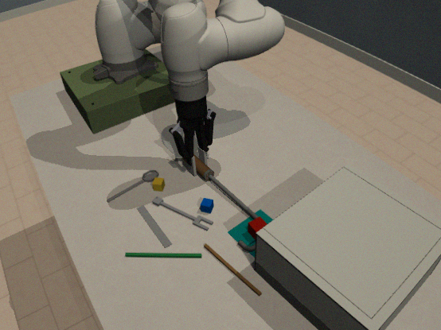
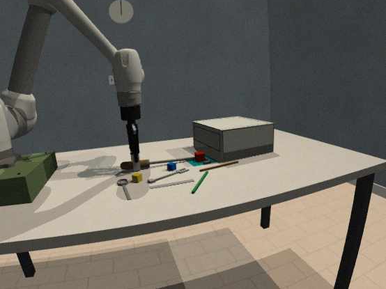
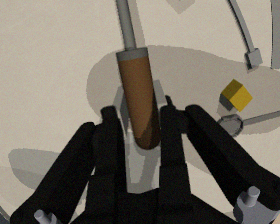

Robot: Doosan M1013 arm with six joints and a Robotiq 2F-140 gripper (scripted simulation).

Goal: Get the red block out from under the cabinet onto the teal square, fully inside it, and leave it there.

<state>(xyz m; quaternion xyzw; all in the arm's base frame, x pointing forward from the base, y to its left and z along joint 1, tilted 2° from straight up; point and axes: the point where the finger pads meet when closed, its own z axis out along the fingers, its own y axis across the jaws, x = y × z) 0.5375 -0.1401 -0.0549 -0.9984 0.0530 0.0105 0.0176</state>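
The yellow cube lies 12 cm to the right of my hand, 3 cm below it and 3 cm behind it. The rest, counted from my hand: blue cube: 12 cm ahead, 8 cm to the right, 3 cm below; grey forked tool: 14 cm to the right, 8 cm ahead, 3 cm below; grey spoon-like tool: 14 cm to the right, 8 cm behind, 3 cm below.
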